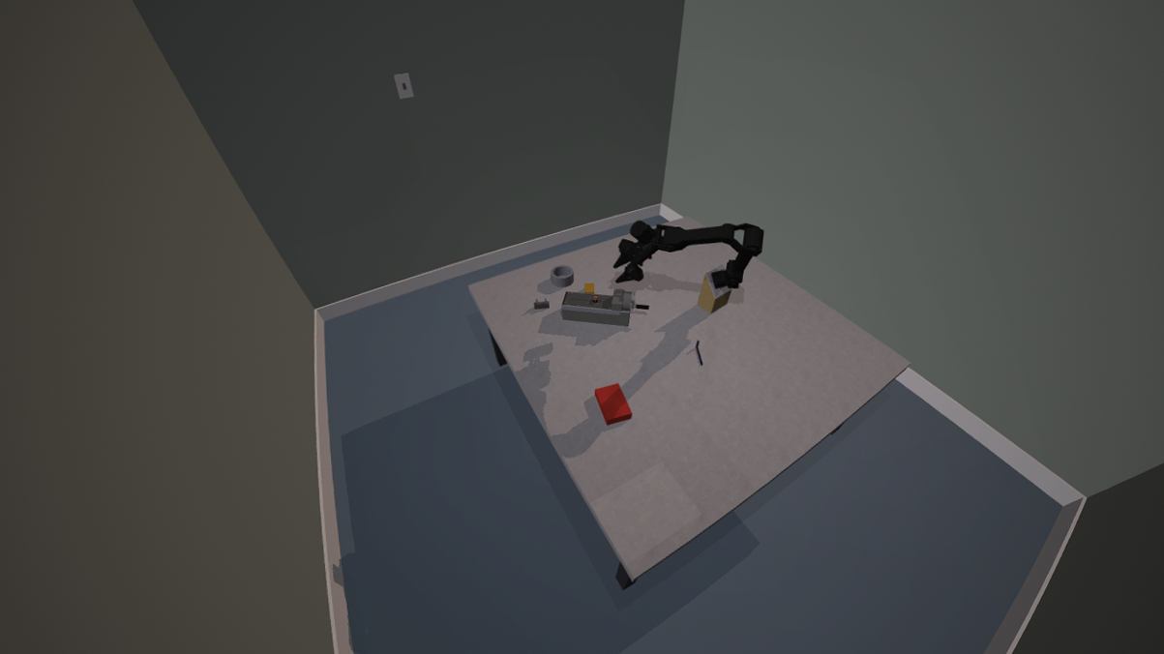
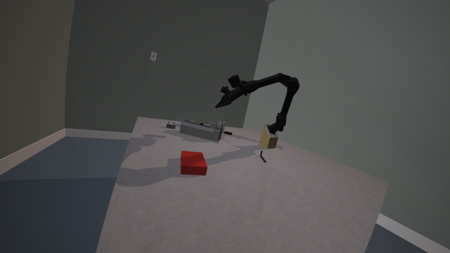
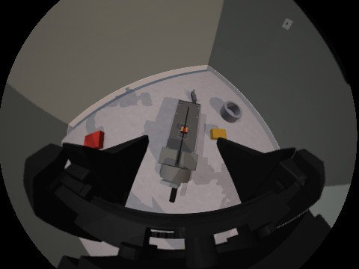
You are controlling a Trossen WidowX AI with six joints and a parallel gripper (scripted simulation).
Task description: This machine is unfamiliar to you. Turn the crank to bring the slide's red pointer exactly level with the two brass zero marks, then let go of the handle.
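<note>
Right now my gripper tip is 9 cm past the black crank handle, 6 cm to the right of it and 14 cm above it. Round my gripper tip: dark clip: 22 cm ahead, 19 cm to the right, 19 cm below; yellow block: 1 cm ahead, 18 cm to the right, 19 cm below; red pointer: 5 cm ahead, 4 cm to the right, 12 cm below.
</note>
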